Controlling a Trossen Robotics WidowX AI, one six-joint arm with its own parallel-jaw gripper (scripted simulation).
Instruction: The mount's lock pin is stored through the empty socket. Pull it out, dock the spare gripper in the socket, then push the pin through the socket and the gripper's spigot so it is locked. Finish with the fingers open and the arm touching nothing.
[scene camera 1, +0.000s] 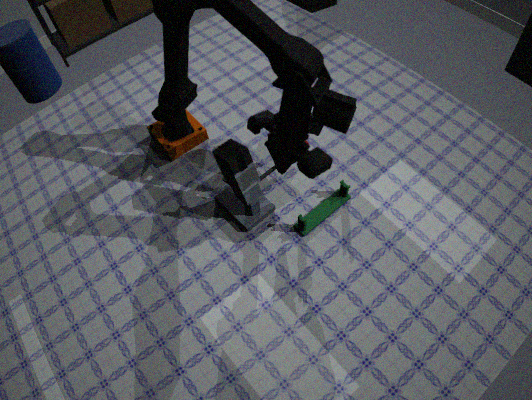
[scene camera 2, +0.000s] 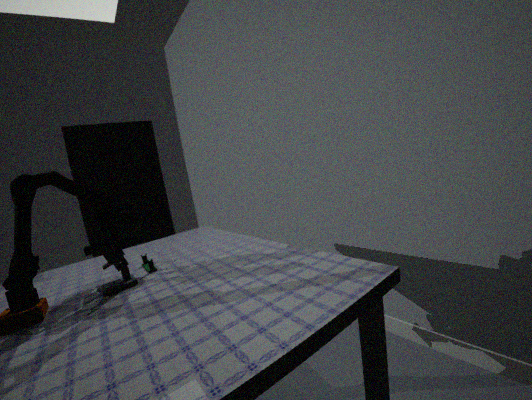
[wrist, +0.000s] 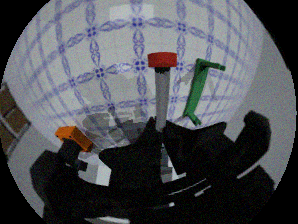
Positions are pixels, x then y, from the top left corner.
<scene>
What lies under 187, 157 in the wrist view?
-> The gripper.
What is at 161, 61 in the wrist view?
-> A lock pin.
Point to a green cradle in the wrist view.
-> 202, 69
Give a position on a dark spare gripper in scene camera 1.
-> At 234, 160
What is the gripper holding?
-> A lock pin.
</scene>
